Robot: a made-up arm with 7 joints. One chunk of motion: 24 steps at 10 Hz.
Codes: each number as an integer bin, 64 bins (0 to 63) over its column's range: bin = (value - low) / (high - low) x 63, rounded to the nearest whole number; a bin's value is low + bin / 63 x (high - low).
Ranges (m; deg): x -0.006..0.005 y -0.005..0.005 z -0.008..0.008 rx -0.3..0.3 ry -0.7..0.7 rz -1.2..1
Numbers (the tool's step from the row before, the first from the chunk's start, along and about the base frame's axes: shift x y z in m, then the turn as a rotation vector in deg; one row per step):
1: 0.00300 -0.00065 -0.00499 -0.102 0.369 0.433
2: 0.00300 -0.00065 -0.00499 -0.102 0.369 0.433
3: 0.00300 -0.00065 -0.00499 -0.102 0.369 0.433
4: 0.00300 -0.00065 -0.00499 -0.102 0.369 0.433
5: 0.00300 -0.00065 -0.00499 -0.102 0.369 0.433
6: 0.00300 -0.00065 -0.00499 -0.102 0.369 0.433
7: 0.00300 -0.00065 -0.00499 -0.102 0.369 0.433
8: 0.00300 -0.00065 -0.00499 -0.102 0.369 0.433
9: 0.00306 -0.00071 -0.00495 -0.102 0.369 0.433
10: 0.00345 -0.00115 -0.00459 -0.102 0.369 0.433
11: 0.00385 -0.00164 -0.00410 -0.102 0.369 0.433
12: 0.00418 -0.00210 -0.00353 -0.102 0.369 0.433
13: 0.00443 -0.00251 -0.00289 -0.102 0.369 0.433
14: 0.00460 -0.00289 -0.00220 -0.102 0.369 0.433
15: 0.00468 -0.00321 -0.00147 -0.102 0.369 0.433
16: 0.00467 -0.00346 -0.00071 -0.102 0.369 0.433
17: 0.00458 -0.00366 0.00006 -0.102 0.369 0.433
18: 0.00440 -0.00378 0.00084 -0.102 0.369 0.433
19: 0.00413 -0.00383 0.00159 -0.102 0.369 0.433
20: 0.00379 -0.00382 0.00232 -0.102 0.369 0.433
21: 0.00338 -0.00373 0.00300 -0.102 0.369 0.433
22: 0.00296 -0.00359 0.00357 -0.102 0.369 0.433
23: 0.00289 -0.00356 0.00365 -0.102 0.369 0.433
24: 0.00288 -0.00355 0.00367 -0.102 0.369 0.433
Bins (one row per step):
1: 52 27 12 21 48 47
2: 52 27 12 21 48 47
3: 52 27 12 21 48 47
4: 52 27 12 21 48 47
5: 52 27 12 21 48 47
6: 52 27 12 21 48 47
7: 52 27 12 21 48 47
8: 52 27 12 21 48 47
9: 52 27 12 21 48 47
10: 54 24 13 21 48 47
11: 56 21 15 21 48 47
12: 58 18 18 21 48 47
13: 60 16 20 21 48 47
14: 61 13 23 21 48 47
15: 61 11 26 21 48 47
16: 61 10 29 21 48 47
17: 61 8 32 21 48 47
18: 60 8 35 21 48 47
19: 58 7 38 21 48 47
20: 56 7 41 21 48 47
21: 54 8 43 21 48 47
22: 51 9 46 21 48 47
23: 51 9 46 21 48 47
24: 51 9 46 21 48 47

